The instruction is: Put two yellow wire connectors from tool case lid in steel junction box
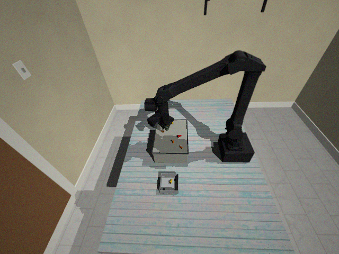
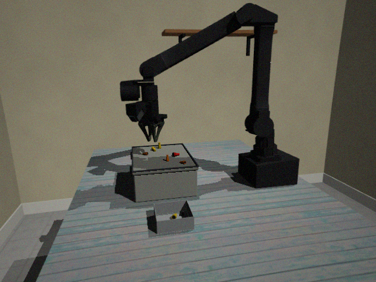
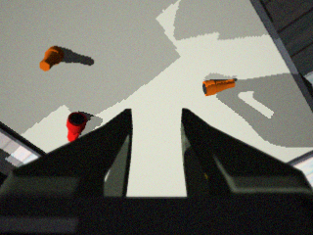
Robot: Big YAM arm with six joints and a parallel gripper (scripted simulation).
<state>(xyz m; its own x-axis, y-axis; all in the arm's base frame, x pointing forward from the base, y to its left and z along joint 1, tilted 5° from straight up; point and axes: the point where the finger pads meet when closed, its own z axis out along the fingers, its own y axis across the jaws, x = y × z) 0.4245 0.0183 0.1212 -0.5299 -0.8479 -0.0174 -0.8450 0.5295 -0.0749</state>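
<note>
Now: hand 8 cm past the red connector, 6 cm above it and 1 cm to the left of it. From my hand the other things lie so: grey tool case (10 cm below, 3 cm behind, 1 cm to the right).
</note>
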